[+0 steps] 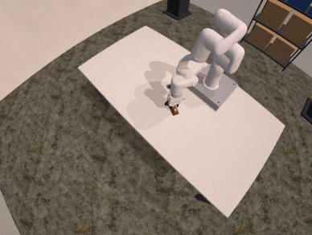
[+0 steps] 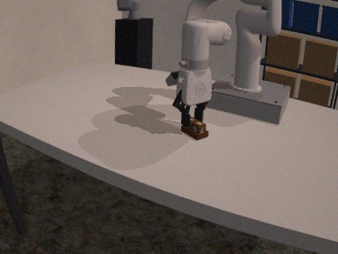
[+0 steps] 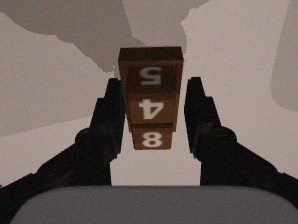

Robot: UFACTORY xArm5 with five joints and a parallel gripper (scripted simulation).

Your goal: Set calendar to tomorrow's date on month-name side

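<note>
Right now my hand is 20 mm above the brown wooden cube. The rest, counted from my hand: tray: 40 mm below, 10 mm to the left, 10 mm ahead.
</note>
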